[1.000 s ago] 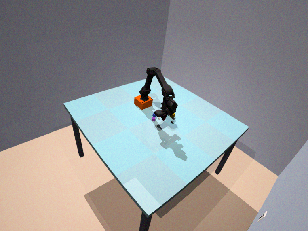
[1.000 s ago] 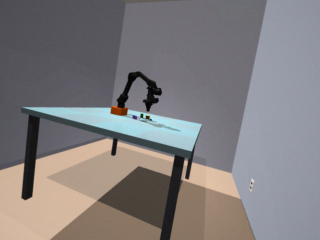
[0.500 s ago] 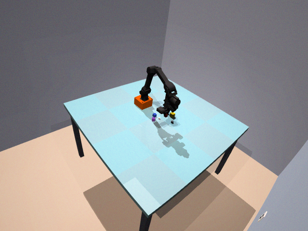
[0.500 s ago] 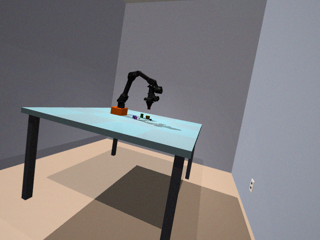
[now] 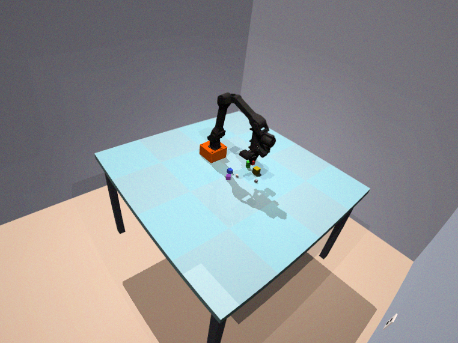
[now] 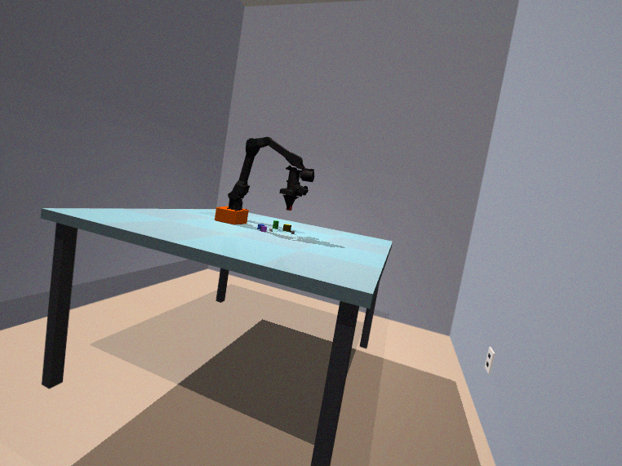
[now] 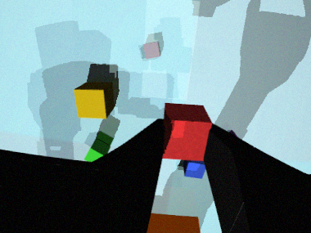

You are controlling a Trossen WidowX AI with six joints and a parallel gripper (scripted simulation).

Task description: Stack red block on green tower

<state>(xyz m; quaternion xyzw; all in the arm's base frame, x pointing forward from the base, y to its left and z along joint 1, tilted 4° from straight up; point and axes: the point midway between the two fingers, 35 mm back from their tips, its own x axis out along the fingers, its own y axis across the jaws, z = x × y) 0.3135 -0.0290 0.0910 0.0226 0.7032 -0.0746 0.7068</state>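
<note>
My gripper tip is now 110 mm above the yellow block, 100 mm to the right of it and 20 mm past it. From my gripper tip the other things lie so: purple block: 120 mm below, 100 mm behind, 80 mm to the right; then dark piece: 120 mm below, 40 mm ahead, 20 mm to the left; then red block: right at my gripper tip.
</note>
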